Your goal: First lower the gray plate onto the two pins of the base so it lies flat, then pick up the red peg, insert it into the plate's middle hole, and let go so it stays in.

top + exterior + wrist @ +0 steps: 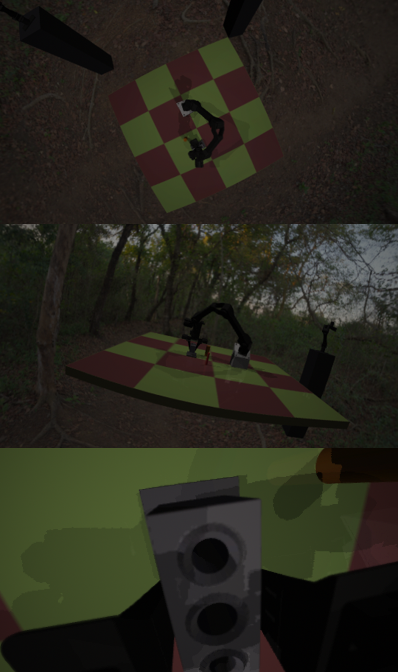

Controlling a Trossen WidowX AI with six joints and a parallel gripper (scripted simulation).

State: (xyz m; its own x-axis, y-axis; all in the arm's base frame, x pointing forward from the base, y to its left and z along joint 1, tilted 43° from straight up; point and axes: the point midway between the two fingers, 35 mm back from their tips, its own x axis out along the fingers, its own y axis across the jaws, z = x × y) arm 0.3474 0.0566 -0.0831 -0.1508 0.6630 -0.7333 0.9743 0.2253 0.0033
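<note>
The gray plate lies 3 cm above my gripper tip. From my gripper tip the other things lie so: red peg (13 cm behind, 16 cm to the left); orange peg (10 cm behind, 8 cm to the right); gray slab (3 cm below).
</note>
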